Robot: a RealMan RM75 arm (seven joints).
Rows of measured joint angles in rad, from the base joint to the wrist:
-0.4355 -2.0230 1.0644 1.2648 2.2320 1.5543 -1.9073
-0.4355 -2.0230 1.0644 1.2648 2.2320 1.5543 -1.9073
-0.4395 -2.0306 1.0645 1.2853 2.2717 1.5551 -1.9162
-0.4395 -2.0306 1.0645 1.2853 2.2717 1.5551 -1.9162
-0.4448 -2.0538 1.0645 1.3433 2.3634 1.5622 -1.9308
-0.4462 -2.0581 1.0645 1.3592 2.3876 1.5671 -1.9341
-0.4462 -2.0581 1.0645 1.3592 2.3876 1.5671 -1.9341
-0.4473 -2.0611 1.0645 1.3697 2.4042 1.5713 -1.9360
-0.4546 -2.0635 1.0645 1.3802 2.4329 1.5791 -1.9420
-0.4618 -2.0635 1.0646 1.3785 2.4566 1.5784 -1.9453
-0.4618 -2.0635 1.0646 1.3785 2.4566 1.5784 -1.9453
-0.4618 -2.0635 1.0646 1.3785 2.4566 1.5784 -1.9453
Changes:
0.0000 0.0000 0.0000 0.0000 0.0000 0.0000 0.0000
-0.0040 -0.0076 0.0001 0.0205 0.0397 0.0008 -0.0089
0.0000 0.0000 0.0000 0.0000 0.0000 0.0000 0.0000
-0.0053 -0.0232 0.0000 0.0580 0.0917 0.0071 -0.0146
-0.0014 -0.0043 0.0000 0.0159 0.0242 0.0049 -0.0033
0.0000 0.0000 0.0000 0.0000 0.0000 0.0000 0.0000
-0.0011 -0.0030 0.0000 0.0105 0.0166 0.0042 -0.0019
-0.0073 -0.0024 0.0000 0.0105 0.0287 0.0078 -0.0060
-0.0072 0.0000 0.0001 -0.0017 0.0237 -0.0007 -0.0033
0.0000 0.0000 0.0000 0.0000 0.0000 0.0000 0.0000
0.0000 0.0000 0.0000 0.0000 0.0000 0.0000 0.0000

